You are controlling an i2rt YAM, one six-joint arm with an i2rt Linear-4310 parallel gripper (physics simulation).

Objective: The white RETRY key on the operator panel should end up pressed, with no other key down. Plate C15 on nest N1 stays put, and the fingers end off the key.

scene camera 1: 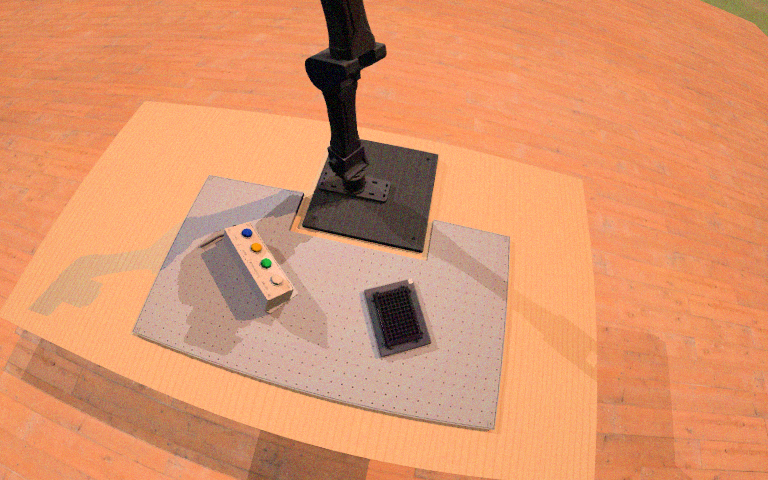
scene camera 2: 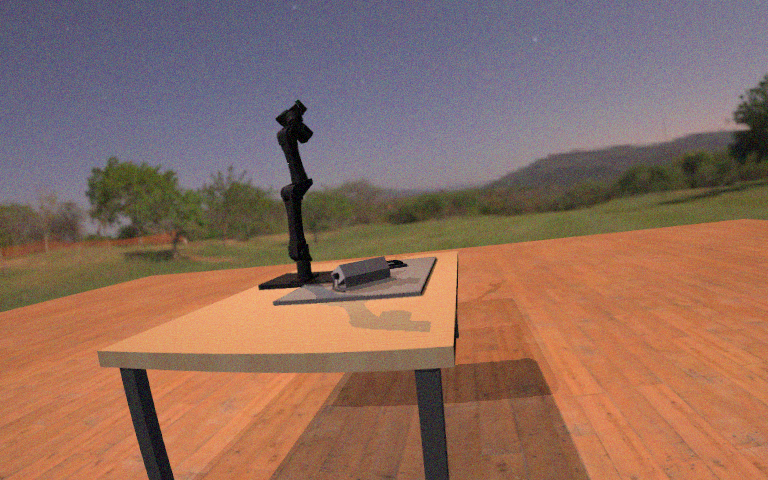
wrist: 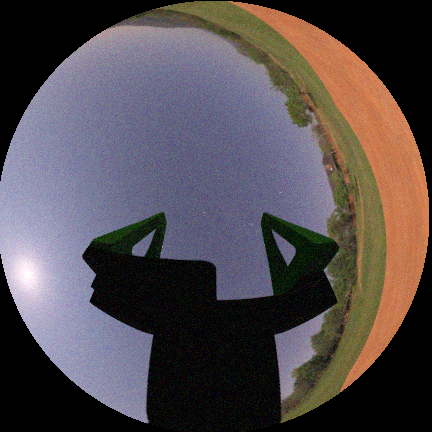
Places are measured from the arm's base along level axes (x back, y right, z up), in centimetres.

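Where they show: gripper, fingertip midpoint: [scene camera 2: 289, 108] [wrist: 213, 217]; arm's base, link origin: [scene camera 1: 354, 186] [scene camera 2: 305, 279].
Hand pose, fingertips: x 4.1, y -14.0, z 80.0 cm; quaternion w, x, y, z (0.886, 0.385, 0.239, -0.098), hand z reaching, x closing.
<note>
Things, the pixels of their top centre, and the offset from my fingertips. "*": a spot on its surface instead. Level surfaces: height alone.
- operator panel, top centre: [scene camera 1: 250, 258] [scene camera 2: 359, 260] dz -72.1, dx -33.9, dy +30.7 cm
- green key, top centre: [scene camera 1: 264, 262] dz -73.0, dx -33.7, dy +27.3 cm
- orange key, top centre: [scene camera 1: 254, 246] dz -73.0, dx -30.6, dy +31.3 cm
- blue key, top centre: [scene camera 1: 245, 231] dz -73.0, dx -27.5, dy +35.2 cm
- dark plate, top centre: [scene camera 1: 398, 315] dz -77.8, dx -37.3, dy -5.2 cm
- dark grey nest, surface spot: [scene camera 1: 382, 348] * dz -79.3, dx -45.3, dy -3.3 cm
- grey pegboard, surface height: dz -80.4 cm
- wooden table, surface height: dz -81.7 cm
- dark cable, surface spot: [scene camera 1: 212, 240] * dz -79.9, dx -29.8, dy +47.6 cm
The operator panel [scene camera 1: 273, 295] [scene camera 2: 365, 272] is a pale box on the left of the pegboard. Its white key [scene camera 1: 276, 280] is at the end nearest the front, beside the green key [scene camera 1: 266, 263]; the orange key [scene camera 1: 256, 247] and the blue key [scene camera 1: 246, 232] follow. How far down each key stands is too small to tell. A dark plate [scene camera 1: 398, 315] sits on a dark grey nest [scene camera 1: 382, 348] right of the panel; its labels are not legible. My gripper [wrist: 213, 217] is open and empty, its green fingers wide apart against the sky, high above the table and away from the panel.
The grey pegboard [scene camera 1: 339, 373] [scene camera 2: 416, 287] lies on the wooden table [scene camera 1: 543, 396] [scene camera 2: 226, 339]. The upright arm [scene camera 1: 342, 113] [scene camera 2: 294, 220] stands on a black base plate [scene camera 1: 396, 220] [scene camera 2: 277, 281] behind the pegboard. A dark cable [scene camera 1: 212, 240] [scene camera 2: 397, 263] leaves the panel's far end.
</note>
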